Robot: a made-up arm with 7 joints. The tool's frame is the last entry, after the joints. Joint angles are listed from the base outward. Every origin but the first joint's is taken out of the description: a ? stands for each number. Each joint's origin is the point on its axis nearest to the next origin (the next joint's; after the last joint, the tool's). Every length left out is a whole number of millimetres.
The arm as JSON. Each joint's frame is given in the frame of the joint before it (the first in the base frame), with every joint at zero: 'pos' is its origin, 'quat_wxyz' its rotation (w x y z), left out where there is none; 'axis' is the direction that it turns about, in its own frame. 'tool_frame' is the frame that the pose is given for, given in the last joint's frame.
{
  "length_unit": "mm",
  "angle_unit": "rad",
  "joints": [
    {
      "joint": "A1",
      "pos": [
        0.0,
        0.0,
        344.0
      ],
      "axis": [
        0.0,
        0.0,
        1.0
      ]
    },
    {
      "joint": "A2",
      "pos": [
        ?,
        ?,
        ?
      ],
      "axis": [
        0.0,
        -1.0,
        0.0
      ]
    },
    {
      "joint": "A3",
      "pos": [
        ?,
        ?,
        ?
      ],
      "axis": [
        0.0,
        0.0,
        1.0
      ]
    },
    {
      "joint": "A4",
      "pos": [
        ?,
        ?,
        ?
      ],
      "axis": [
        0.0,
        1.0,
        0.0
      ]
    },
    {
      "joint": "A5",
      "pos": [
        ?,
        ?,
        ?
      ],
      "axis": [
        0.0,
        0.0,
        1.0
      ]
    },
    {
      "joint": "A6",
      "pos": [
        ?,
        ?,
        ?
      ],
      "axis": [
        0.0,
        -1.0,
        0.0
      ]
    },
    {
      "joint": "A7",
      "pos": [
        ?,
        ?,
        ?
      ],
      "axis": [
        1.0,
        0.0,
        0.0
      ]
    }
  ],
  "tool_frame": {
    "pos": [
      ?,
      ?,
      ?
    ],
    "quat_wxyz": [
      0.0,
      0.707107,
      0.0,
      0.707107
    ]
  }
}
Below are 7 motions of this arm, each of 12 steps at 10 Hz.
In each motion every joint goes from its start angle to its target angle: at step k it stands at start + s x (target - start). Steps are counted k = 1, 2, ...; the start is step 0. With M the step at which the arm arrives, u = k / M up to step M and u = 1 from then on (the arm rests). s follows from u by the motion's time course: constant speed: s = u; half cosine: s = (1 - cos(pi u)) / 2; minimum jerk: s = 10 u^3 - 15 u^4 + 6 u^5.
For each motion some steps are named. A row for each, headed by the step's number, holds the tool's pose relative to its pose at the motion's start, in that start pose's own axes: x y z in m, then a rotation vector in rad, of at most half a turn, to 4 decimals.
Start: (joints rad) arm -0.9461 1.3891 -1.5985 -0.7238 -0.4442 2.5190 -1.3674
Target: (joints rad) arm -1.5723 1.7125 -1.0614 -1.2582 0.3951 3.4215 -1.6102
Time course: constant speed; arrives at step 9
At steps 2, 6, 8, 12:
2: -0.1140 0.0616 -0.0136 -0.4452 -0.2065 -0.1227
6: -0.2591 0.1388 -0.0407 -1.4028 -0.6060 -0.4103
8: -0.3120 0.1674 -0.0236 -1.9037 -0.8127 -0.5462
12: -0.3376 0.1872 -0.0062 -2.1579 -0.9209 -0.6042

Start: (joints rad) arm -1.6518 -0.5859 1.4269 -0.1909 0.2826 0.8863 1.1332
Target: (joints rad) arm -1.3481 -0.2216 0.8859 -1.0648 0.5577 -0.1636 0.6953
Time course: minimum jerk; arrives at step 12
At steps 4, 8, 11, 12:
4: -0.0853 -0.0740 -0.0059 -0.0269 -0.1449 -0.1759
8: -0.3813 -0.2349 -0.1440 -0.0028 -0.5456 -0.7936
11: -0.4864 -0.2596 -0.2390 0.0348 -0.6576 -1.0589
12: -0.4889 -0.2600 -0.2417 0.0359 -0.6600 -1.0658

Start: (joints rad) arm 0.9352 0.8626 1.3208 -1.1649 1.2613 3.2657 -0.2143
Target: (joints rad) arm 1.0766 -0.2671 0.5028 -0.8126 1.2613 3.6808 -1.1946
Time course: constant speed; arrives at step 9
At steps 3, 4, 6, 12:
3: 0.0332 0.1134 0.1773 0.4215 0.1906 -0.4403
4: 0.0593 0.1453 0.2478 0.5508 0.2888 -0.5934
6: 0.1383 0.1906 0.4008 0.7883 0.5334 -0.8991
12: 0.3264 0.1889 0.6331 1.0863 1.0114 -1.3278

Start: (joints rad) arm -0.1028 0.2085 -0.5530 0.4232 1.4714 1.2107 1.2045
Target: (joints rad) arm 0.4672 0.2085 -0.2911 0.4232 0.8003 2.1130 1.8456
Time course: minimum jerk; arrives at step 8
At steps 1, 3, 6, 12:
1: 0.0004 0.0018 -0.0012 0.0098 0.0036 0.0123
3: 0.0022 0.0321 -0.0199 0.1744 0.0449 0.2084
6: -0.0201 0.1127 -0.0656 0.6109 0.0114 0.6705
12: -0.0265 0.1270 -0.0729 0.6889 -0.0126 0.7467

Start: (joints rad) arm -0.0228 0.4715 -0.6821 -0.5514 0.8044 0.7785 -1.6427
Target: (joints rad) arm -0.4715 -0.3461 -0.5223 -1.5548 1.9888 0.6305 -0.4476
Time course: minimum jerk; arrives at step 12
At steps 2, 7, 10, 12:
2: 0.0165 -0.0137 0.0161 0.0087 0.0551 0.0546
7: 0.3026 -0.3189 0.1626 0.6577 0.8237 1.0337
10: 0.4247 -0.4735 0.1201 1.2617 0.9877 1.4611
12: 0.4368 -0.4890 0.1104 1.3394 0.9946 1.5026

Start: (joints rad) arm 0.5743 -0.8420 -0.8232 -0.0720 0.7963 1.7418 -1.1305
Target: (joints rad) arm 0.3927 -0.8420 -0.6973 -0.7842 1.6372 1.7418 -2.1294
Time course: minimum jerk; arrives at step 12
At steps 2, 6, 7, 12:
2: 0.0007 0.0038 -0.0011 -0.0124 0.0147 -0.0038
6: 0.0210 0.0374 -0.0100 -0.1695 0.1983 -0.0547
7: 0.0341 0.0428 -0.0114 -0.2185 0.2571 -0.0724
12: 0.0794 0.0480 -0.0157 -0.3234 0.3907 -0.1167

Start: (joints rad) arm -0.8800 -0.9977 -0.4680 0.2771 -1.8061 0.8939 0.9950
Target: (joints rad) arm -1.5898 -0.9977 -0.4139 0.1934 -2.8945 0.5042 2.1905
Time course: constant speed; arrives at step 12
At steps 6, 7, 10, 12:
6: -0.2960 0.0000 0.1679 -0.4641 0.1548 -0.0288
7: -0.3505 0.0122 0.1906 -0.5158 0.2117 -0.0423
10: -0.5165 0.0703 0.2453 -0.6019 0.4149 -0.0983
12: -0.6262 0.1260 0.2683 -0.5933 0.5617 -0.1463

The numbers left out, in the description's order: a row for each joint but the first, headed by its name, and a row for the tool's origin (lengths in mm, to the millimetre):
A2: 0.0 -78.0 0.0
A3: 0.0 0.0 410.0
A4: 17.0 49.0 0.0
A5: -19.0 0.0 467.0
A6: 0.0 -160.0 0.0
A7: 24.0 0.0 173.0
tool: 0.0 0.0 0.0

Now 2 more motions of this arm.
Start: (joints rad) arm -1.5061 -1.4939 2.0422 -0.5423 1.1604 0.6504 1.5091
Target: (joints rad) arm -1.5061 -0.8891 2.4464 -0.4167 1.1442 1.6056 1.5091
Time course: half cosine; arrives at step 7
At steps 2, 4, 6, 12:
2: 0.0299 0.0796 0.0424 0.1073 -0.0406 0.1157
4: 0.0780 0.3016 0.1158 0.3256 -0.0270 0.4028
6: 0.0827 0.5122 0.1427 0.4706 0.0925 0.6264
12: 0.0801 0.5442 0.1436 0.4891 0.1178 0.6563

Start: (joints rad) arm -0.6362 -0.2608 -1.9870 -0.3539 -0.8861 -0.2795 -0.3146
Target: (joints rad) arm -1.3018 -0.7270 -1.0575 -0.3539 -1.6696 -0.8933 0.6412
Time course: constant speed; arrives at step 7
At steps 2, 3, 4, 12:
2: -0.0105 -0.0761 -0.0611 -0.0959 -0.1168 0.2357
3: -0.0166 -0.1250 -0.0803 -0.1608 -0.1729 0.3480
4: -0.0238 -0.1796 -0.0910 -0.2396 -0.2257 0.4569
12: -0.0579 -0.3650 -0.0689 -0.5741 -0.3393 0.7641

